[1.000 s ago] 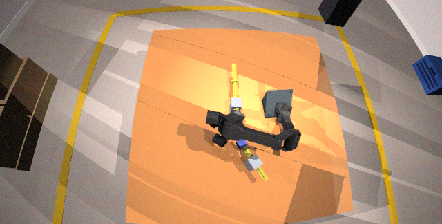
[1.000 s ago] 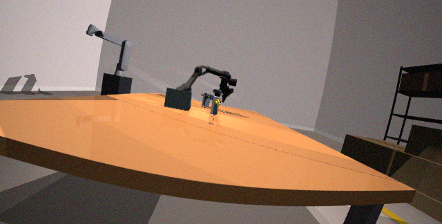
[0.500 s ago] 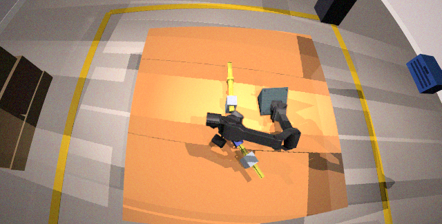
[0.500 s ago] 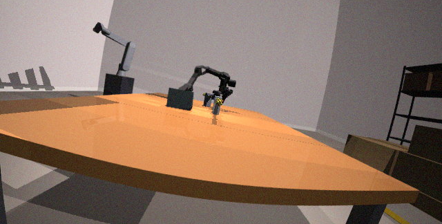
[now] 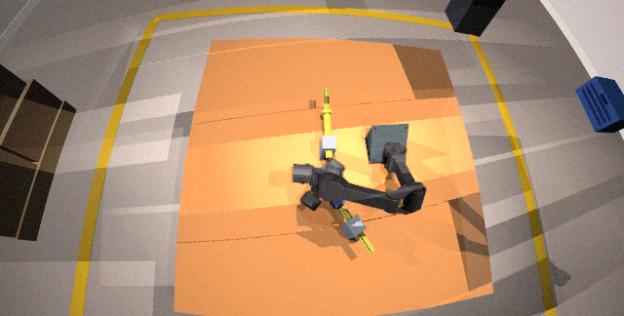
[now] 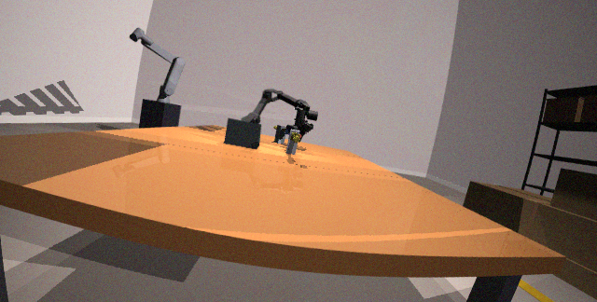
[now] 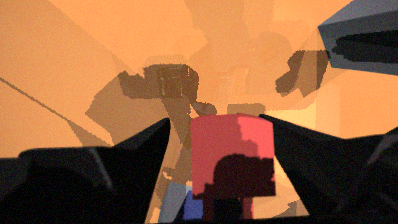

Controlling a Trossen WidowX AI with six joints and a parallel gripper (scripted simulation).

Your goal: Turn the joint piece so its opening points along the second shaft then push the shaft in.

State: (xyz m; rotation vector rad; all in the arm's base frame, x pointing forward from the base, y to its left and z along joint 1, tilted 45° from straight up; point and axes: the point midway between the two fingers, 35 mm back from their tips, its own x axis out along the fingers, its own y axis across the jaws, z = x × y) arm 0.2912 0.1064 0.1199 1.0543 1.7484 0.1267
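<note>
My gripper tip is 4 cm below the joint piece and 1 cm past it.
</note>
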